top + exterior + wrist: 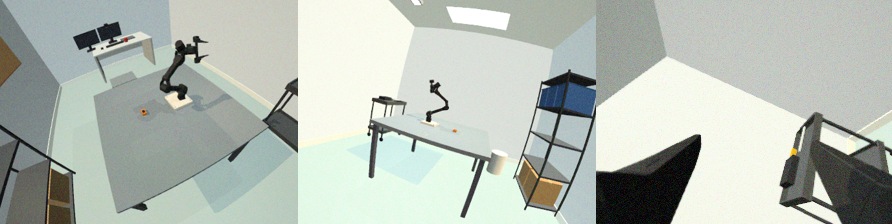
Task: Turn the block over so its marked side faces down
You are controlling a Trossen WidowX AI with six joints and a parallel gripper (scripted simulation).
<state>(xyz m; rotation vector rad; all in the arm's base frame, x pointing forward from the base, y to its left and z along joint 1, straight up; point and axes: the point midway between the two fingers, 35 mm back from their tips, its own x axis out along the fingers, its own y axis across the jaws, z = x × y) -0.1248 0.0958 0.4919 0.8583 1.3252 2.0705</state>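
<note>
The orange block lies 540 mm ahead of my gripper tip, 510 mm below it and 90 mm to the right of it.
</note>
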